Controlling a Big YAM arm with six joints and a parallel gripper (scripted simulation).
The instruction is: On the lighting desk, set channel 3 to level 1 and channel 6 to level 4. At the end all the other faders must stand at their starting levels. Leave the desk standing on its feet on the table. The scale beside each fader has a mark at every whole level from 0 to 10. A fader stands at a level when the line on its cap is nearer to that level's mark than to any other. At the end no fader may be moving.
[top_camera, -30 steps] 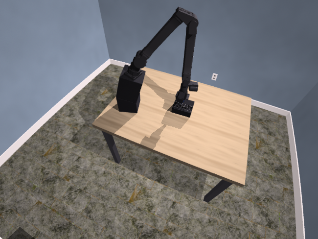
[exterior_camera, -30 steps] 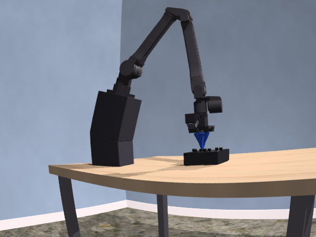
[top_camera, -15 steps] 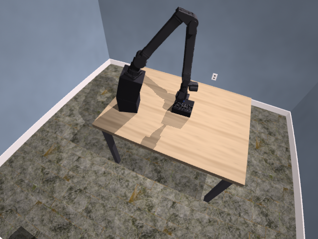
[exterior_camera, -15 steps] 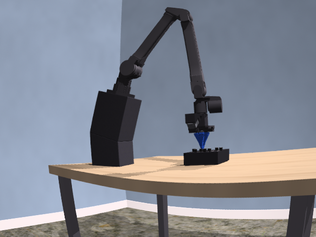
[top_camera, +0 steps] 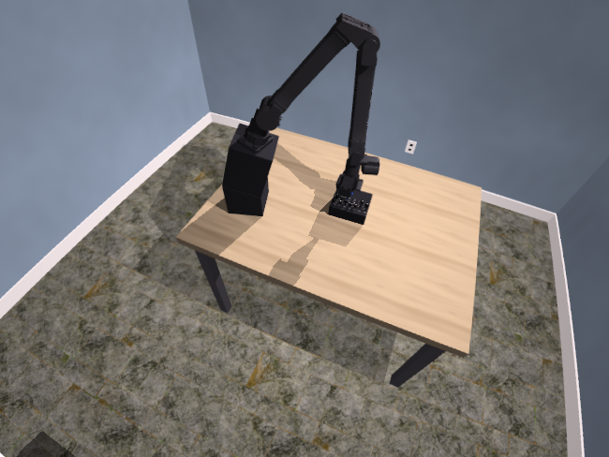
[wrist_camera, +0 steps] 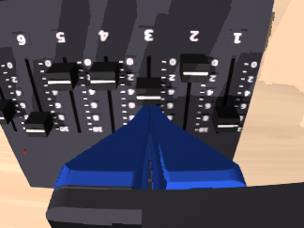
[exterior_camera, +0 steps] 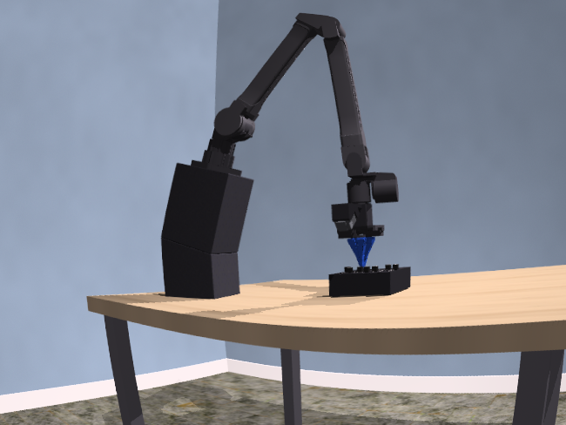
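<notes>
My hand is 10 mm to the left of the channel 3 fader cap and 10 mm above it. From my hand the other things lie so: channel 4 fader cap 30 mm ahead, 20 mm to the right, 10 mm below; then channel 2 fader cap 20 mm behind, 30 mm to the right, 10 mm below; then channel 1 fader cap 40 mm behind, 10 mm below.
</notes>
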